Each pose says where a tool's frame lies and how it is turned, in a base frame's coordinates. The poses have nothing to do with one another.
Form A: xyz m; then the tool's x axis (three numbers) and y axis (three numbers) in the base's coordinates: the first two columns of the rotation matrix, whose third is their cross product.
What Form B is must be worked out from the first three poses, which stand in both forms.
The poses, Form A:
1: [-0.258 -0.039 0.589 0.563 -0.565 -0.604 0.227 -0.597 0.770]
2: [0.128 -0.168 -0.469 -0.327 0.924 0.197 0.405 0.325 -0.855]
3: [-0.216 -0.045 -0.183 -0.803 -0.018 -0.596 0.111 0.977 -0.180]
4: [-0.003 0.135 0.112 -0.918 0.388 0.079 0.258 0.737 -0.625]
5: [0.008 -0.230 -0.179 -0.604 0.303 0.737 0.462 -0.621 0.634]
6: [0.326 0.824 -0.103 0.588 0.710 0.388 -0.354 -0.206 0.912]
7: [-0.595 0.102 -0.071 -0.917 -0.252 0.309 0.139 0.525 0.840]
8: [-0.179 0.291 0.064 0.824 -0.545 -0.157 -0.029 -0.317 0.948]
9: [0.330 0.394 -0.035 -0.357 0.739 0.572 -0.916 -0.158 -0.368]
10: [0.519 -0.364 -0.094 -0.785 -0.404 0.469 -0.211 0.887 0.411]
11: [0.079 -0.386 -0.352 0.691 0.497 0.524 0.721 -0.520 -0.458]
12: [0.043 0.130 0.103 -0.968 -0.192 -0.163 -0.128 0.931 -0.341]
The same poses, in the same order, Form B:
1:
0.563 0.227 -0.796 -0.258
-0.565 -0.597 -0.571 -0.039
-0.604 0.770 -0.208 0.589
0 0 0 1

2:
-0.327 0.405 -0.854 0.128
0.924 0.325 -0.200 -0.168
0.197 -0.855 -0.480 -0.469
0 0 0 1

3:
-0.803 0.111 0.586 -0.216
-0.018 0.977 -0.211 -0.045
-0.596 -0.180 -0.783 -0.183
0 0 0 1

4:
-0.918 0.258 -0.301 -0.003
0.388 0.737 -0.553 0.135
0.079 -0.625 -0.777 0.112
0 0 0 1

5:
-0.604 0.462 0.650 0.008
0.303 -0.621 0.723 -0.230
0.737 0.634 0.235 -0.179
0 0 0 1

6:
0.588 -0.354 0.727 0.326
0.710 -0.206 -0.674 0.824
0.388 0.912 0.130 -0.103
0 0 0 1

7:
-0.917 0.139 -0.374 -0.595
-0.252 0.525 0.813 0.102
0.309 0.840 -0.446 -0.071
0 0 0 1

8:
0.824 -0.029 -0.566 -0.179
-0.545 -0.317 -0.777 0.291
-0.157 0.948 -0.277 0.064
0 0 0 1

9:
-0.357 -0.916 -0.182 0.330
0.739 -0.158 -0.655 0.394
0.572 -0.368 0.733 -0.035
0 0 0 1

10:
-0.785 -0.211 -0.582 0.519
-0.404 0.887 0.224 -0.364
0.469 0.411 -0.782 -0.094
0 0 0 1

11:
0.691 0.721 0.045 0.079
0.497 -0.520 0.694 -0.386
0.524 -0.458 -0.718 -0.352
0 0 0 1

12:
-0.968 -0.128 0.217 0.043
-0.192 0.931 -0.309 0.130
-0.163 -0.341 -0.926 0.103
0 0 0 1

